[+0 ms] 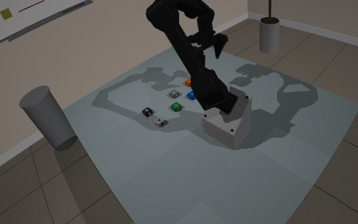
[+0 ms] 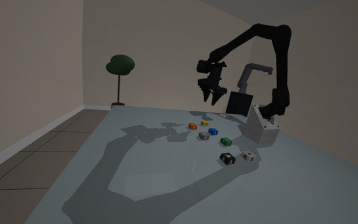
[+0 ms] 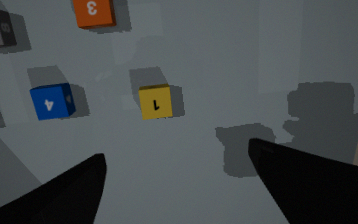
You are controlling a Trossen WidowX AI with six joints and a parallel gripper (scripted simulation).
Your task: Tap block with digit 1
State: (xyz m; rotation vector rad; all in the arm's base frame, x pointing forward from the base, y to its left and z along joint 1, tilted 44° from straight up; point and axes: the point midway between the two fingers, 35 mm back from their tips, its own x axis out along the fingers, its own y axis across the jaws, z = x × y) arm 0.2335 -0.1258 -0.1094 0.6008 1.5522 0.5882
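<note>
Right now the yellow block is 110 mm below my gripper tip and 10 mm to the left of it. Round my gripper tip: grey block: 160 mm to the left, 110 mm below, 90 mm ahead; green block: 210 mm to the left, 110 mm below, 10 mm ahead; orange block: 110 mm below, 100 mm ahead, 60 mm to the left.
</note>
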